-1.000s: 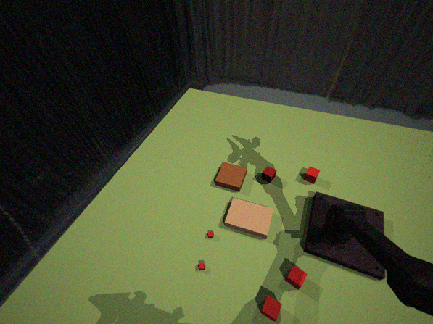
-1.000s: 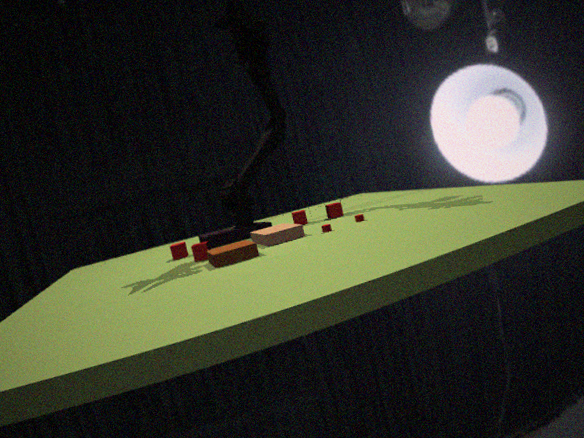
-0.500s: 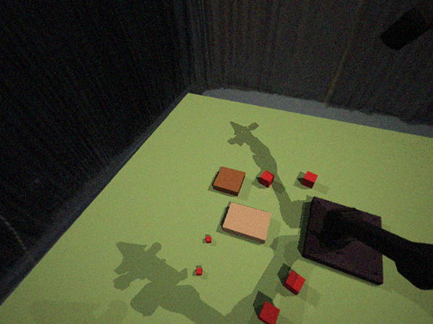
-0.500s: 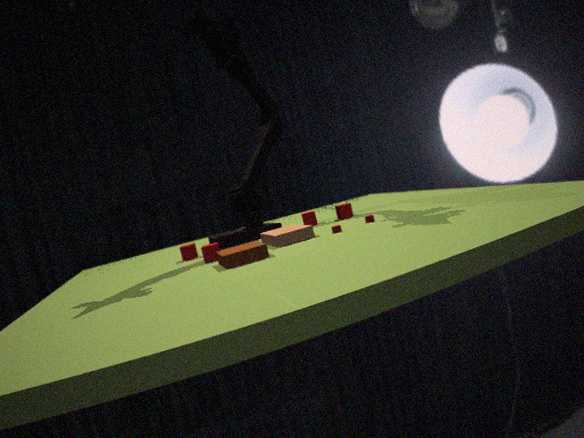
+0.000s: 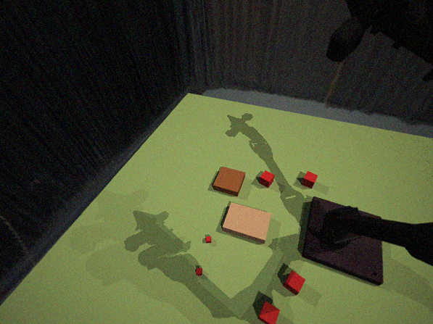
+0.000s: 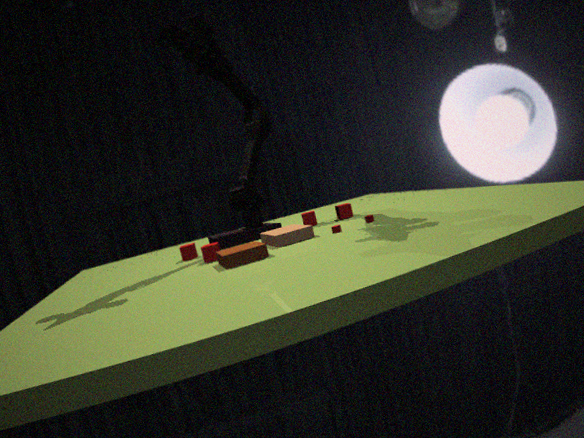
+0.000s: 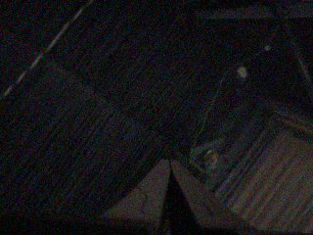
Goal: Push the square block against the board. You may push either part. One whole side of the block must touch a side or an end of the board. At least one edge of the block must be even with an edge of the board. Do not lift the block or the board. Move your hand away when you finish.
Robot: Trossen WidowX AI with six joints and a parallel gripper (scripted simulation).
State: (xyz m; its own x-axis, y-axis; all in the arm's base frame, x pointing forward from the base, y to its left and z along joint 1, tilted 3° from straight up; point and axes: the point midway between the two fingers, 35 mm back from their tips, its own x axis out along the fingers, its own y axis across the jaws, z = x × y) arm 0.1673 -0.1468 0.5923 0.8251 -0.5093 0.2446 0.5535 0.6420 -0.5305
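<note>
My gripper tip is 63 cm above the square block and 19 cm short of it. The rest, counted from my gripper tip: board (63 cm below, 15 cm to the left, 9 cm ahead).
</note>
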